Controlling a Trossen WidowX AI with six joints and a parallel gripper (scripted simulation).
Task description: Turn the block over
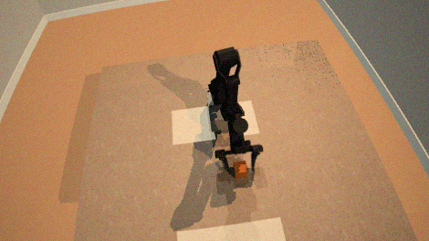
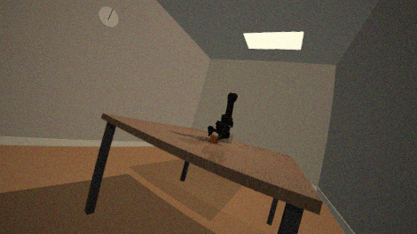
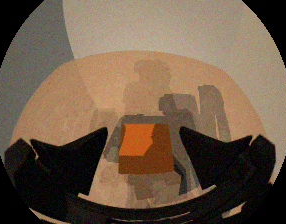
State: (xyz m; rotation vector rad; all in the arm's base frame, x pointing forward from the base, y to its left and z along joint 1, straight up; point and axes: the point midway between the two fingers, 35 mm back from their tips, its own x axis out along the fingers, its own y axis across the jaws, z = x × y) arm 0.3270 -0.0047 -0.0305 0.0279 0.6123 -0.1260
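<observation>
Now: gripper tip 3 cm past the orange block and 1 cm above it.
</observation>
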